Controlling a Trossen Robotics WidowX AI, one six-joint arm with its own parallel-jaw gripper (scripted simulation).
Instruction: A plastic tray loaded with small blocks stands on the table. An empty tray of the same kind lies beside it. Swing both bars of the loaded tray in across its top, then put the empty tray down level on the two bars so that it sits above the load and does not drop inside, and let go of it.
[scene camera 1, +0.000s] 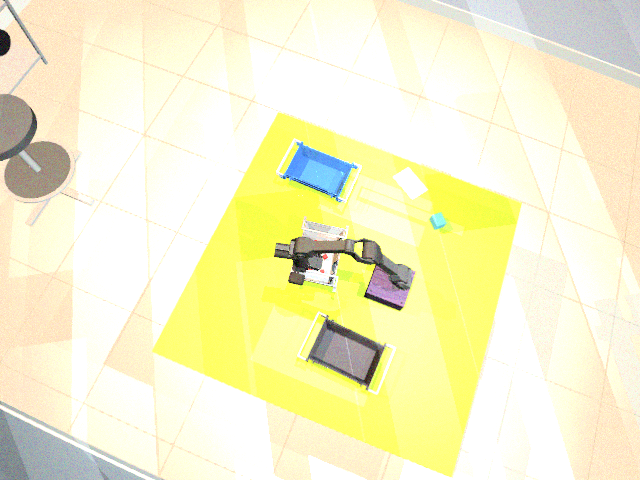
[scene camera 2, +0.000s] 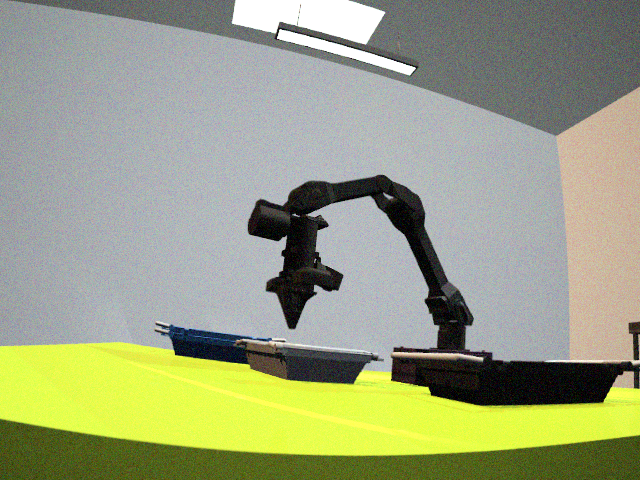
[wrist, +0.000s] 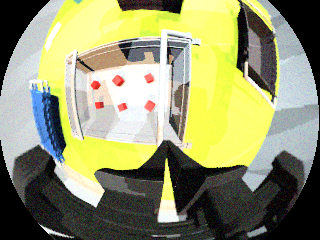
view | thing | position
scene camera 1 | dark tray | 336, 347
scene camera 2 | my gripper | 291, 329
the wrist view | my gripper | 166, 143
